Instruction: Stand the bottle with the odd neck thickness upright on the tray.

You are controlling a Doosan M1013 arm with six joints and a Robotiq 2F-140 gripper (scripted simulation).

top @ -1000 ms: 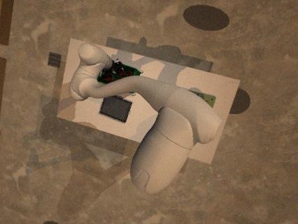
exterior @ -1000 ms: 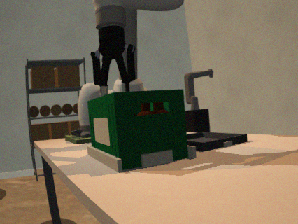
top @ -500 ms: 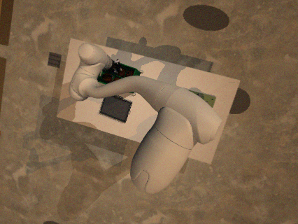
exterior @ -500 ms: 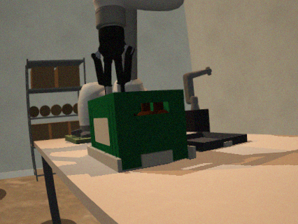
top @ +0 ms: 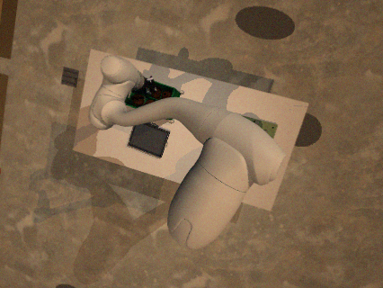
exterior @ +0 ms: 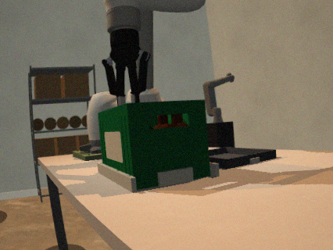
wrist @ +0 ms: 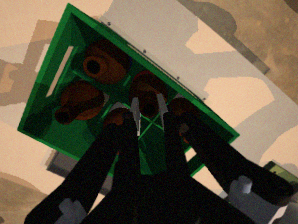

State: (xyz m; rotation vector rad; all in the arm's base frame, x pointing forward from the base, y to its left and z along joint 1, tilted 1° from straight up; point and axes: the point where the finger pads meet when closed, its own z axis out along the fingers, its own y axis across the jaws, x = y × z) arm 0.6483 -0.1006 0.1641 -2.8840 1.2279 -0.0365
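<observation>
Now: hand 9 cm above the brown bottle. The rest, counted from my hand: green crate 9 cm below, 4 cm to the left; dark tray 31 cm to the left, 16 cm below, 2 cm behind.
</observation>
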